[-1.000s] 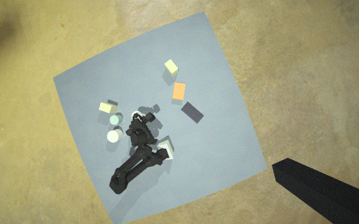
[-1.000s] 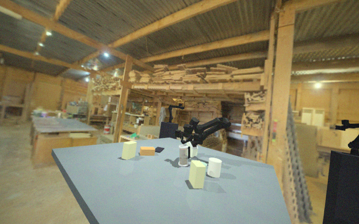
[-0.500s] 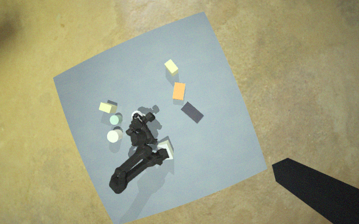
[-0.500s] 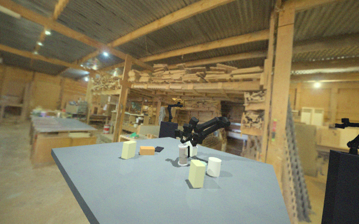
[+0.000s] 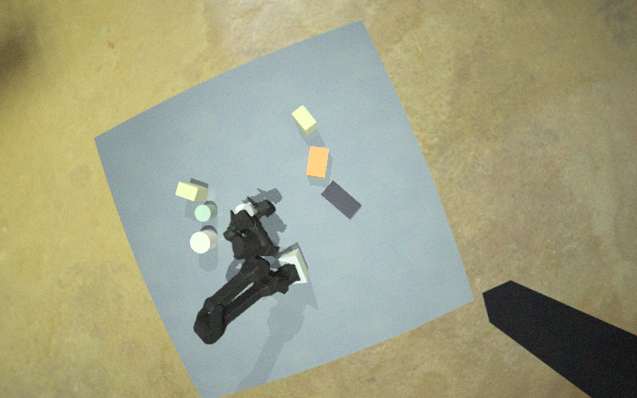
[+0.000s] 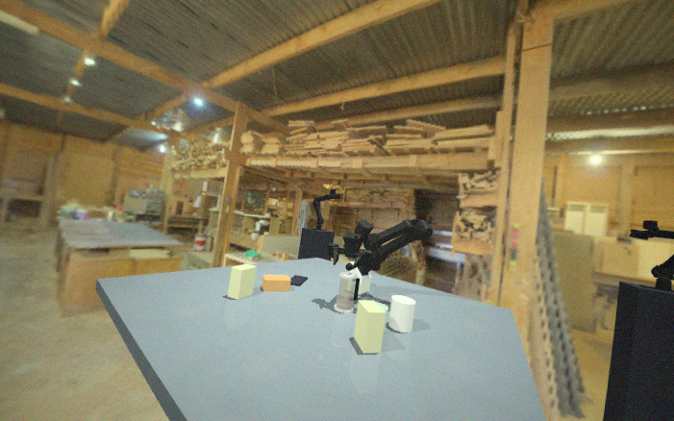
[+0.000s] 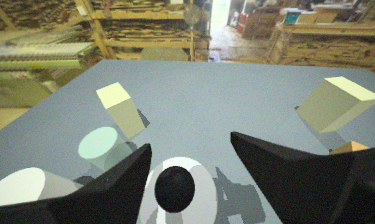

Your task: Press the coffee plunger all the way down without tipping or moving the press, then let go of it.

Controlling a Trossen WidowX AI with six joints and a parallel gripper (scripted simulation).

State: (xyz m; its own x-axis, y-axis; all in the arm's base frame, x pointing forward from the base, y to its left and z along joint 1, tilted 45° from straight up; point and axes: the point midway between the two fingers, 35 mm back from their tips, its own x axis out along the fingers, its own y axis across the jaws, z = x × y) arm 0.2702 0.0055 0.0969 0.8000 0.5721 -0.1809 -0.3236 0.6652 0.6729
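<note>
My gripper tip is 50 mm past the coffee press, 10 mm to the right of it and 90 mm above it. The rest, counted from my gripper tip: orange block: 60 mm ahead, 300 mm to the right, 140 mm below; white cylinder: 80 mm behind, 220 mm to the left, 120 mm below.
</note>
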